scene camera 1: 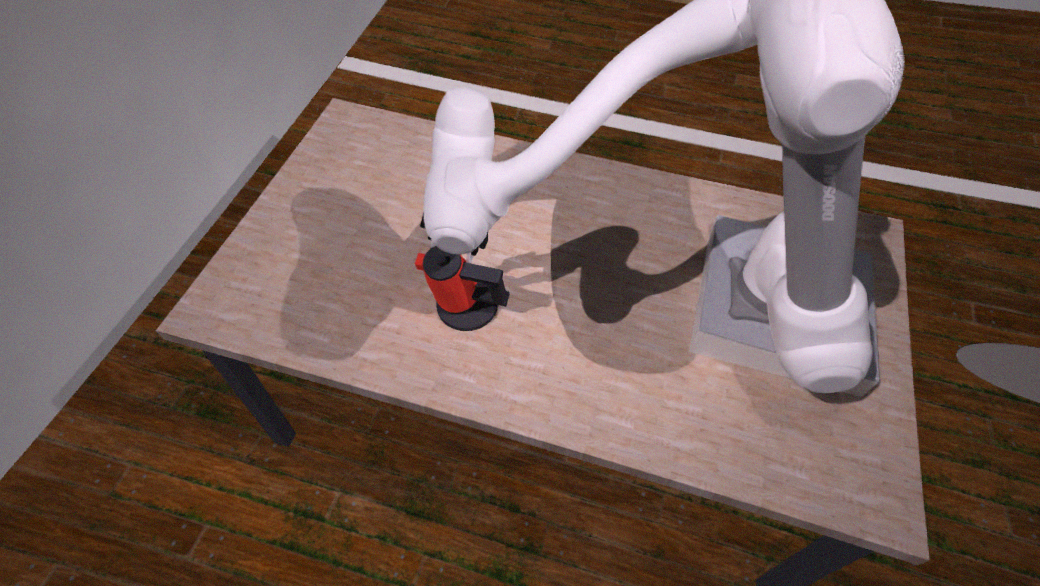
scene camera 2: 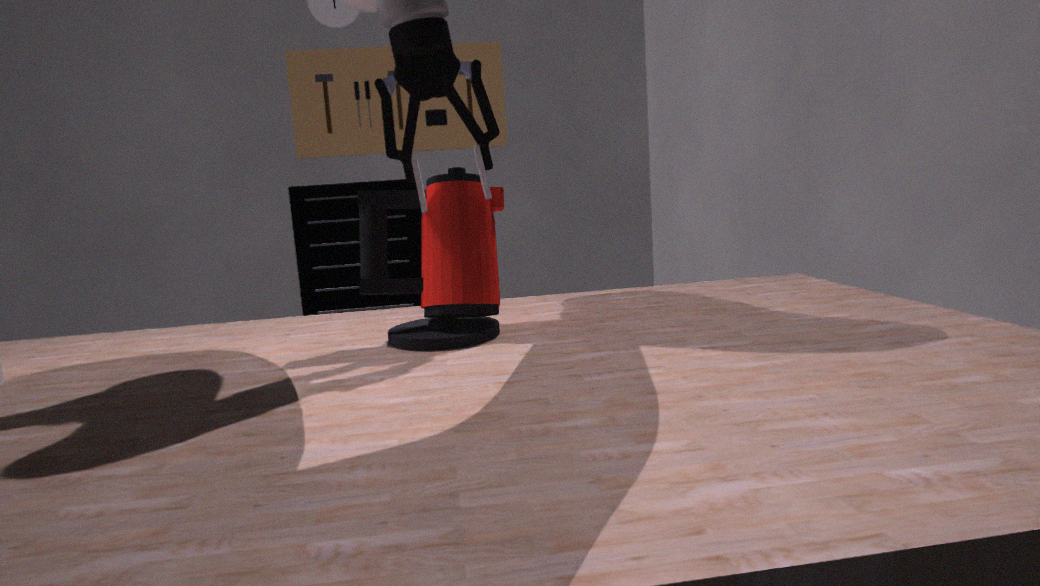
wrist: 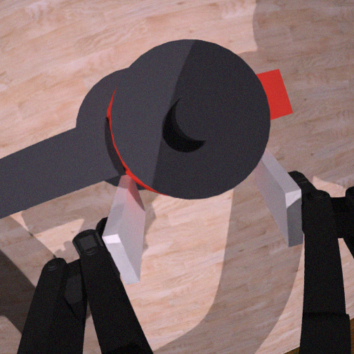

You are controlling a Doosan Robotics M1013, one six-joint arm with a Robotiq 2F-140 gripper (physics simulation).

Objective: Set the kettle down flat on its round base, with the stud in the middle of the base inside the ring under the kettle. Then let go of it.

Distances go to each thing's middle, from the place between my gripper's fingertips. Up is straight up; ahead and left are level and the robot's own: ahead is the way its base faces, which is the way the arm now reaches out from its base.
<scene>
My gripper is now 30 mm past the round black base (scene camera 2: 429,334), 10 mm to the right of it and 160 mm above it.
</scene>
